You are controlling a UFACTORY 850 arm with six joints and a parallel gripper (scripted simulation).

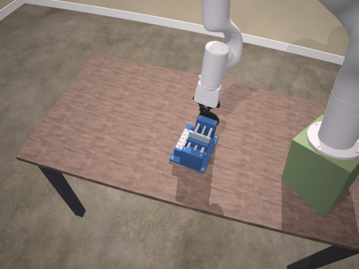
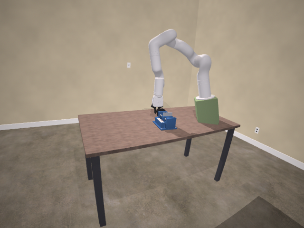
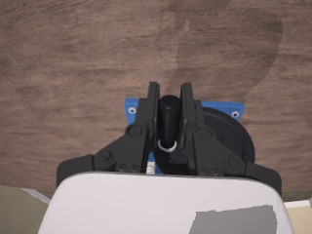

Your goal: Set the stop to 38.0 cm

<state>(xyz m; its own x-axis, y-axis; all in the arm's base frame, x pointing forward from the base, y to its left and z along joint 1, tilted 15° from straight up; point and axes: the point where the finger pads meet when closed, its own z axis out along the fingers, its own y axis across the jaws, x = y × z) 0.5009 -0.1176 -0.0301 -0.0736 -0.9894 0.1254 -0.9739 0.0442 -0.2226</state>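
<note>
Right now the black handwheel is 20 mm to the left of my hand and 10 mm behind it. Round my hand: grey stop block: 170 mm to the left, 10 mm behind, 10 mm above.
</note>
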